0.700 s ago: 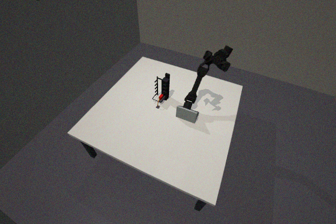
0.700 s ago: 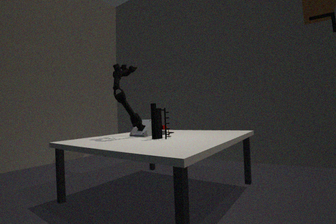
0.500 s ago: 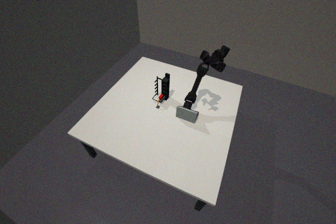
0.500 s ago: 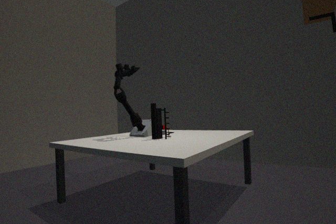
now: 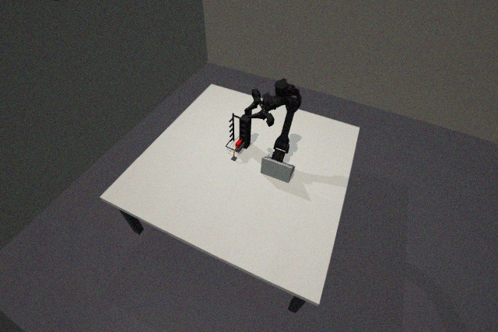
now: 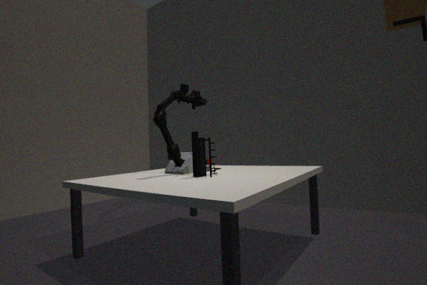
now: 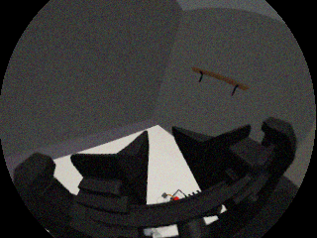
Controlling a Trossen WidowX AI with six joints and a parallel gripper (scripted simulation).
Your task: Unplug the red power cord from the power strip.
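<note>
The red plug is 15 cm ahead of my gripper tip, 20 cm to the right of it and 43 cm below it.
</note>
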